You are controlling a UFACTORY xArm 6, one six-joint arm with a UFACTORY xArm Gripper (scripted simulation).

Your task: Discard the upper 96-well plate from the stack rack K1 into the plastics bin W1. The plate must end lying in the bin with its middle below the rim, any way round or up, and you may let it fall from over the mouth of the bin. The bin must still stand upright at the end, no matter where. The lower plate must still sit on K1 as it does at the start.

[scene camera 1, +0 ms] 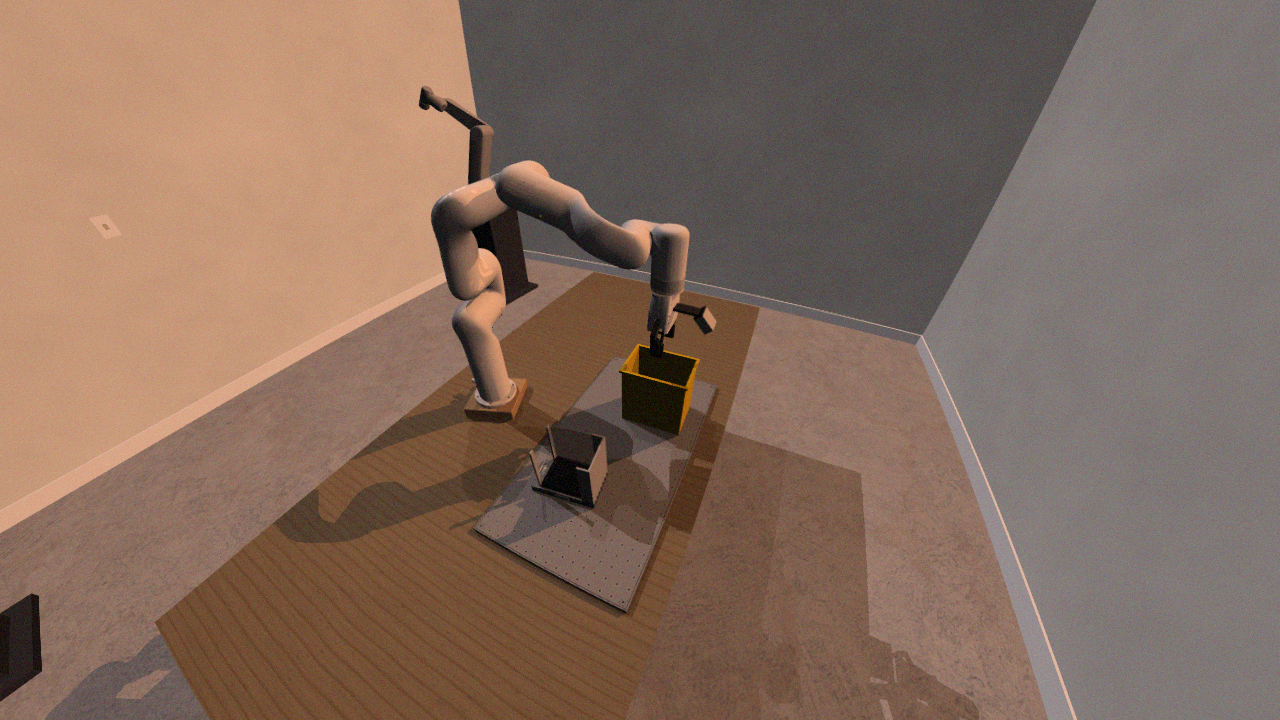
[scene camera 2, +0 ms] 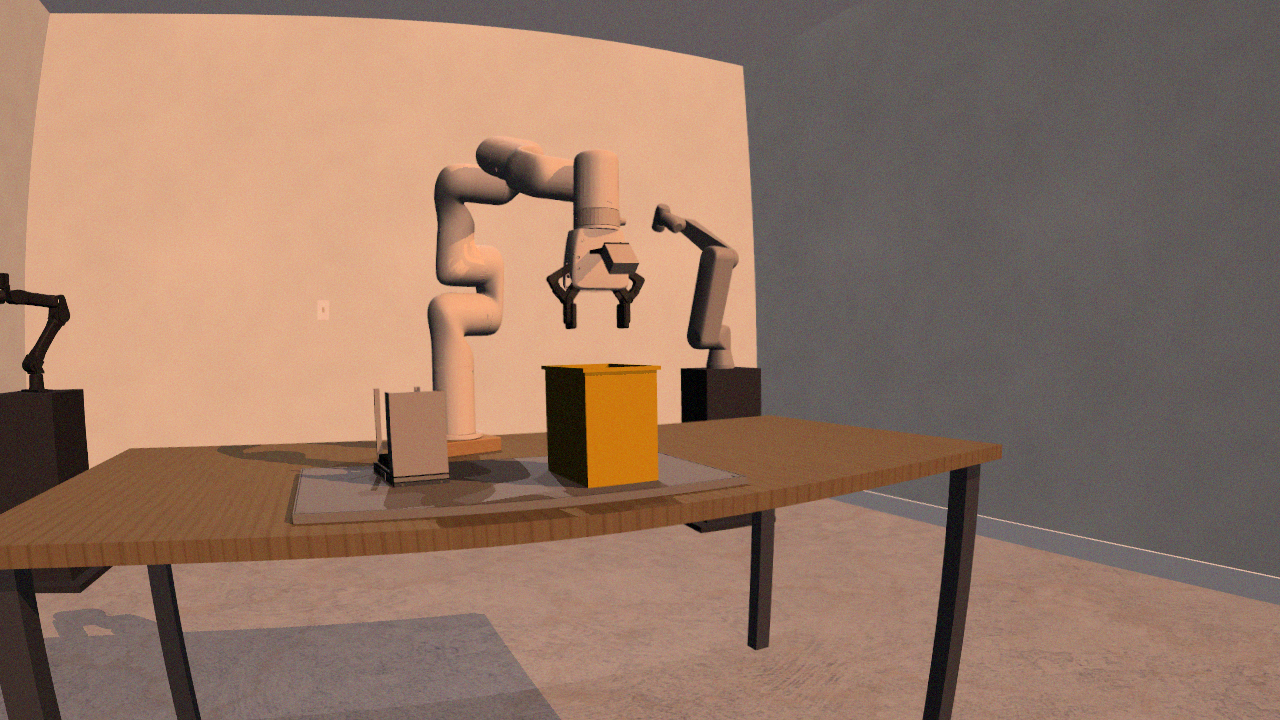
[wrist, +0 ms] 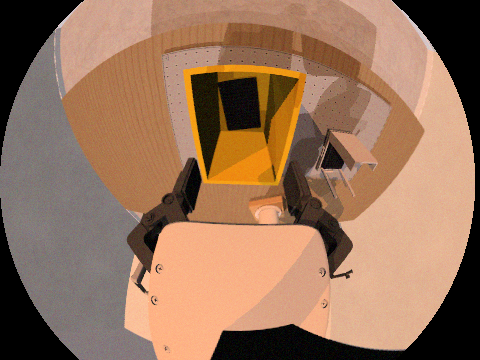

In view: the gripper [scene camera 2: 597, 328] and a yellow plastics bin W1 [wrist: 256, 156].
The gripper also shows in scene camera 1 [scene camera 1: 662, 346] and in the wrist view [wrist: 242, 169].
